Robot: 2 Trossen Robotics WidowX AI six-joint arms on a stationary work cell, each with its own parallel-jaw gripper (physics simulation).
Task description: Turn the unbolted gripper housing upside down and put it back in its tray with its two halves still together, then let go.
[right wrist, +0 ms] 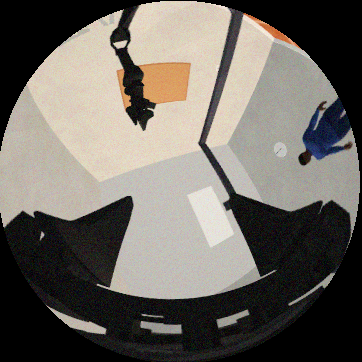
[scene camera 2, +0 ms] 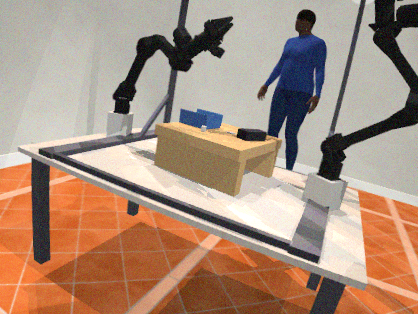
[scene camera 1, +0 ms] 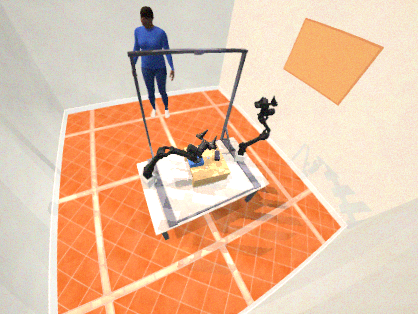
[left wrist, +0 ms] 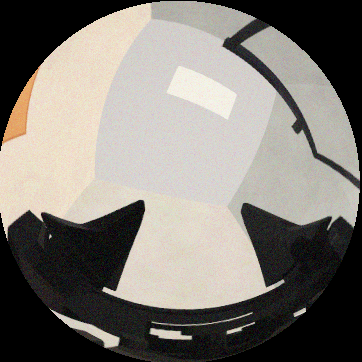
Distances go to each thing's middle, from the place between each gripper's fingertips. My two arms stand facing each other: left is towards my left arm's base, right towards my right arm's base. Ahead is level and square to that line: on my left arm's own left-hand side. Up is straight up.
My right hand is 500 mm above the tan wooden block (scene camera 2: 215,158), 50 mm past it and 20 mm to the right of it.
Right now the tan wooden block is 750 mm below my left hand, 430 mm to the right of it and 20 mm behind it.
